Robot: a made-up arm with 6 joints.
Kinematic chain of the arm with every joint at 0, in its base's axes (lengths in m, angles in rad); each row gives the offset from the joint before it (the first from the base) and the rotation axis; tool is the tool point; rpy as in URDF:
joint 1: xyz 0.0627 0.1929 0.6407 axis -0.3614 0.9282 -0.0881
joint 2: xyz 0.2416 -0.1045 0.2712 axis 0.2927 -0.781 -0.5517
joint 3: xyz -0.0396 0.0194 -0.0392 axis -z
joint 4: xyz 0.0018 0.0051 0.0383 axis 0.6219 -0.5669 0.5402
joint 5: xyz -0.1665 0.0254 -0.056 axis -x
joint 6: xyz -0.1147 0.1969 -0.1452 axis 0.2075 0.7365 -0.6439
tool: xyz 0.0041 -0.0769 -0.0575 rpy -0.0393 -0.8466 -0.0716
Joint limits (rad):
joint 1: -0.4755..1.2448
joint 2: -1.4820..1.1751
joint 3: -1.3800..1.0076
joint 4: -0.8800..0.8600
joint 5: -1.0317..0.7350
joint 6: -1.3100..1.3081
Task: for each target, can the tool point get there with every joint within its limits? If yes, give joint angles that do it. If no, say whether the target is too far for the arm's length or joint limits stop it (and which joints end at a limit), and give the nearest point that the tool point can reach.
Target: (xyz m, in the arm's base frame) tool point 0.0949 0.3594 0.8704
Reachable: yes | joints 0.7795 -0.5596 0.2520 0.2254 -0.6439 0.0840
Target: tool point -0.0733 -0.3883 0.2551
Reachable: no: joint limits stop it (at a limit: joint 1, joint 2, joint 3, joint 5, joint 6) | nearest point 0.0812 -0.1713 0.3656 | short by 0.288 m
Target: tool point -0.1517 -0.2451 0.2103
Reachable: no: joint limits stop it (at a limit: joint 1, joint 2, joint 3, joint 6) | nearest point 0.0435 -0.1055 0.3323 | short by 0.269 m
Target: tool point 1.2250 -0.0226 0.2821
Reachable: no: too far | nearest point 0.7921 0.2813 0.3678 | short by 0.536 m
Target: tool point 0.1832 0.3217 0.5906
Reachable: yes | joints 0.3912 0.0401 0.5077 0.3205 0.2142 -0.8557
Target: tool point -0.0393 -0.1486 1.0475
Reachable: yes | joints -0.0068 -1.2417 -0.4366 0.3361 -0.0097 -0.0299
